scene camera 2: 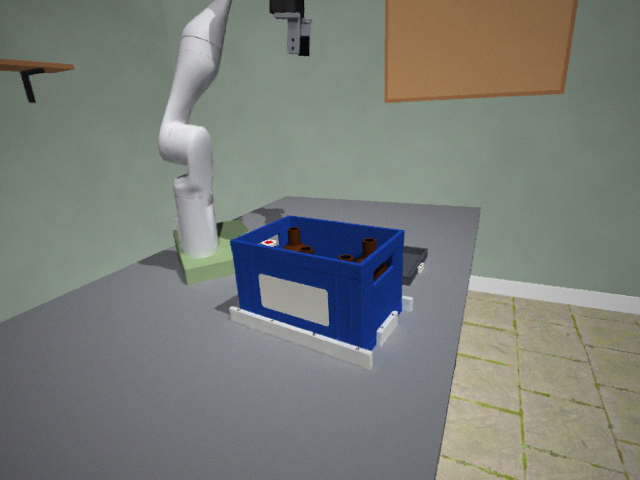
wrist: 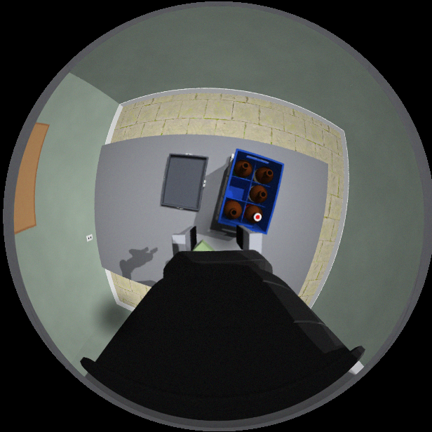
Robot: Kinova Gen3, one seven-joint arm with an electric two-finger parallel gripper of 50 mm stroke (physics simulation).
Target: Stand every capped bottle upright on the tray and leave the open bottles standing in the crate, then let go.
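Seen in the pictures: gripper, fingertip midpoint: [scene camera 2: 299, 54]; arm's base, link origin: [scene camera 2: 201, 248].
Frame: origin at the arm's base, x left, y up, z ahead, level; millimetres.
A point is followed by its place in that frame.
A blue crate [scene camera 2: 310, 273] @[x -194, y 81, z 441 mm] [wrist: 276, 200] holds several brown bottles in its compartments. One bottle has a white cap with a red centre [scene camera 2: 268, 242] @[x -134, y 101, z 320 mm] [wrist: 257, 217] and stands in the corner compartment nearest the gripper's right finger in the wrist view. The other bottles have open dark mouths, such as one open bottle [scene camera 2: 294, 236] @[x -55, y 88, z 331 mm] [wrist: 243, 168] and another open bottle [scene camera 2: 368, 246] @[x -75, y 93, z 501 mm] [wrist: 264, 174]. One compartment, at the crate's left side in the wrist view, is empty. The dark grey tray [scene camera 2: 414, 260] @[x 238, y -56, z 524 mm] [wrist: 184, 182] is bare. My gripper [scene camera 2: 299, 51] @[x 6, y 440, z 335 mm] [wrist: 216, 234] is open and empty, high above the table.
White rails [scene camera 2: 299, 335] @[x -204, y -40, z 416 mm] stand around the crate's base on the grey table [scene camera 2: 155, 387] @[x -387, y -62, z 256 mm] [wrist: 130, 190]. The arm's green base [scene camera 2: 206, 269] @[x -51, y -32, z 59 mm] [wrist: 203, 246] stands behind and left of the crate in the scene view. A shelf [scene camera 2: 36, 65] and an orange-brown board [scene camera 2: 478, 49] are on the walls.
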